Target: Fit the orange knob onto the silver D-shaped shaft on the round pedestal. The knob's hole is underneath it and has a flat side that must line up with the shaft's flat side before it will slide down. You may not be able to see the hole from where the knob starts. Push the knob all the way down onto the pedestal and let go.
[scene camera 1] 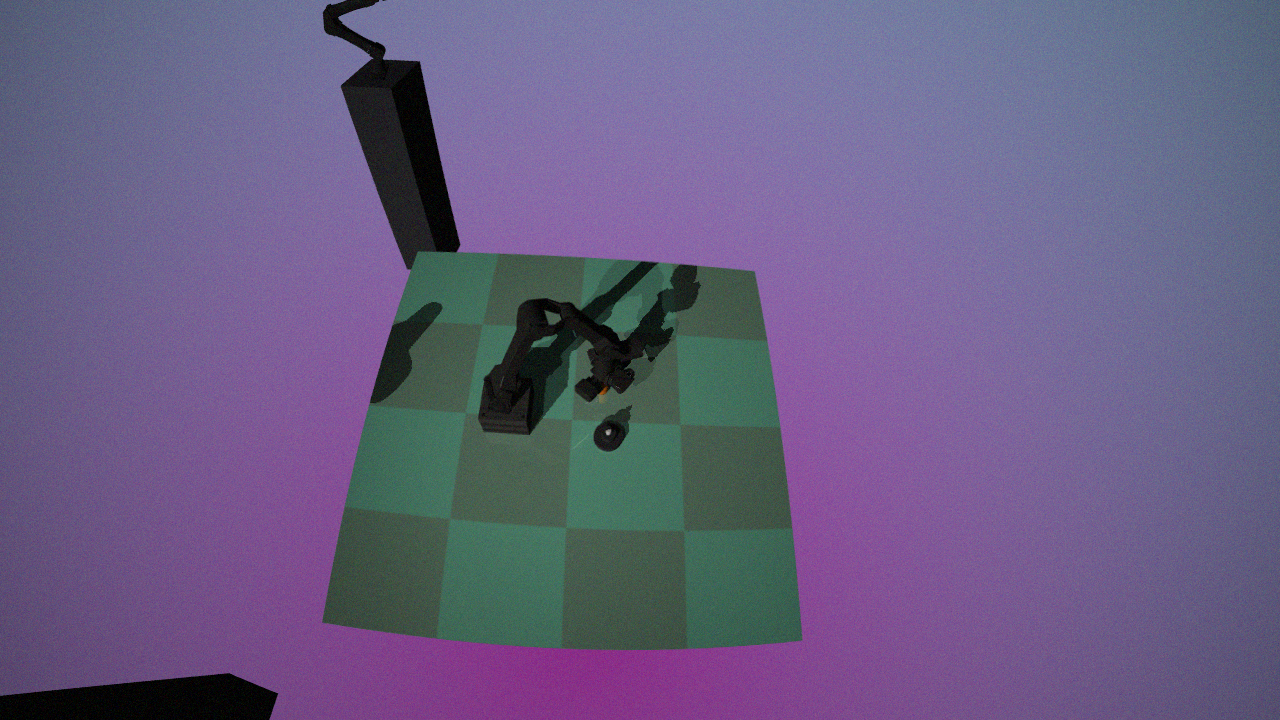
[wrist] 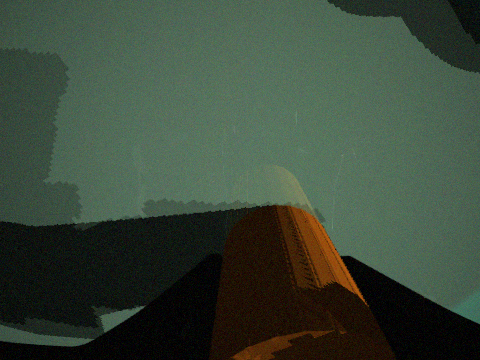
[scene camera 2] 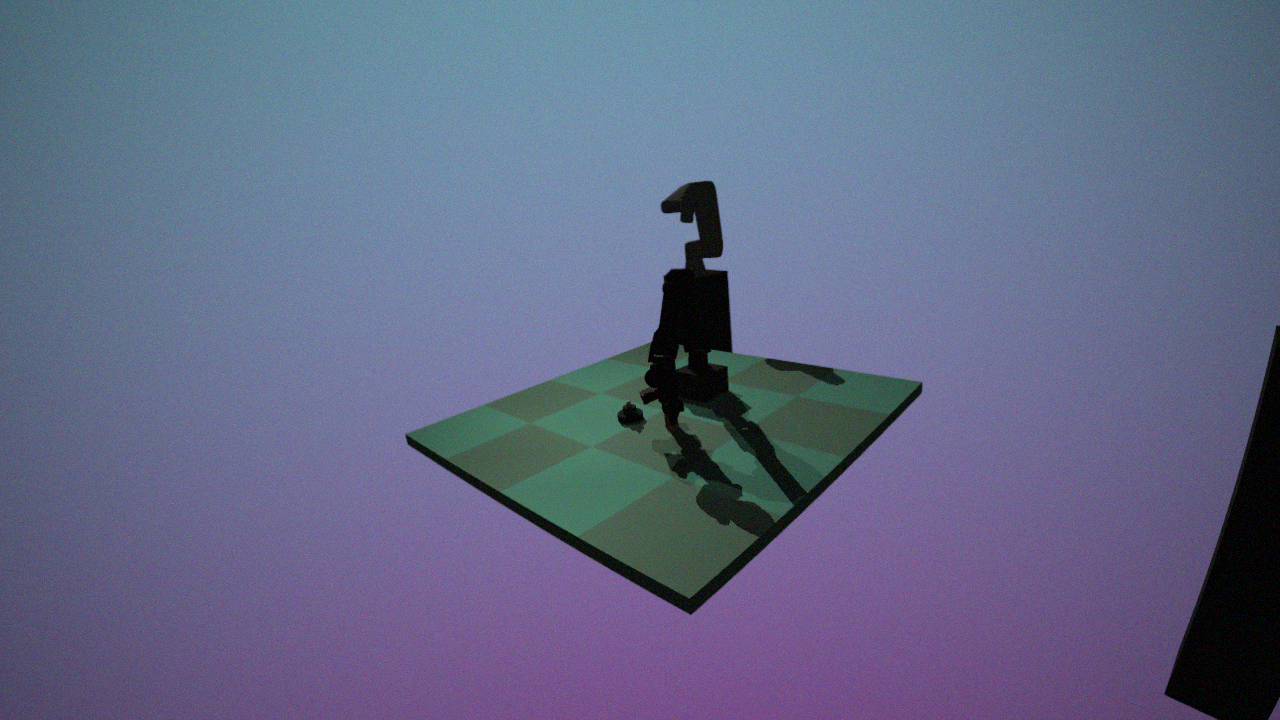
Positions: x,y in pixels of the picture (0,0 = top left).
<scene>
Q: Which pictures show my gripper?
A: Scene camera 1, the wrist view and scene camera 2: all of them.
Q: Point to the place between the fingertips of my gripper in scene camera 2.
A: At 671,423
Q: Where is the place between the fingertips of my gripper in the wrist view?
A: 280,267
</scene>
